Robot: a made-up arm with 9 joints.
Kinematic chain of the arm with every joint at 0, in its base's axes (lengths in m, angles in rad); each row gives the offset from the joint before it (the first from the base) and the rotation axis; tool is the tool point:
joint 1: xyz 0 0 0.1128 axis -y
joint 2: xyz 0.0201 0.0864 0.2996 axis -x
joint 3: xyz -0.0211 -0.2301 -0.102 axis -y
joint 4: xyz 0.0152 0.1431 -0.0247 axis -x
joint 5: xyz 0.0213 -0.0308 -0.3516 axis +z
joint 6: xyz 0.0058 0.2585 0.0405 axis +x
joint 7: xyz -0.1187 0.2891 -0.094 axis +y
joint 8: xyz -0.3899 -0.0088 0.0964 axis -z
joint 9: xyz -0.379 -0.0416 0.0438 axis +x
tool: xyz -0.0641 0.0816 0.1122
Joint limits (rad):
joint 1: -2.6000..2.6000
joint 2: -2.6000..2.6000
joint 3: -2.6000..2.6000
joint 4: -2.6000..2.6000
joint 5: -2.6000..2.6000
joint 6: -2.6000..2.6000
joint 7: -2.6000..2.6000
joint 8: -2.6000..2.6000
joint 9: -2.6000..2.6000
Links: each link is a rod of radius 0.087 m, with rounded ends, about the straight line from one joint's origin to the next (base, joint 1, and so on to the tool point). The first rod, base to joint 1, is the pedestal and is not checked.
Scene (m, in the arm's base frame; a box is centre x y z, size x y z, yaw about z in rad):
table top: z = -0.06
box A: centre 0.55 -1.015 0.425 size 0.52 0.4 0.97 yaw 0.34
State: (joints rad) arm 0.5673 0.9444 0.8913 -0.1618 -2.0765 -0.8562 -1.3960 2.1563 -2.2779
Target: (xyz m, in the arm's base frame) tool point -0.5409 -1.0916 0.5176
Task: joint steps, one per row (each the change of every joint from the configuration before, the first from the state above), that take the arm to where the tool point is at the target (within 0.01 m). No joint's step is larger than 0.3 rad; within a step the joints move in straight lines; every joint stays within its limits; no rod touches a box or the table.
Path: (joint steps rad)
1: 0.2561 0.0938 -0.0844 0.1248 0.1669 -0.1432 -0.2851 0.1479 -0.0677
2: 0.2561 0.0937 -0.0843 0.1248 0.1668 -0.1431 -0.2851 0.1479 -0.0677
3: 0.2562 0.0938 -0.0844 0.1249 0.1669 -0.1432 -0.2850 0.1479 -0.0677
4: -0.0314 0.0876 -0.2205 0.0309 -0.1954 0.0099 0.2180 -0.2075 0.0436
5: -0.0314 0.0877 -0.2206 0.0309 -0.1953 0.0099 0.2180 -0.2075 0.0436
6: -0.0314 0.0876 -0.2206 0.0309 -0.1953 0.0099 0.2180 -0.2075 0.0436

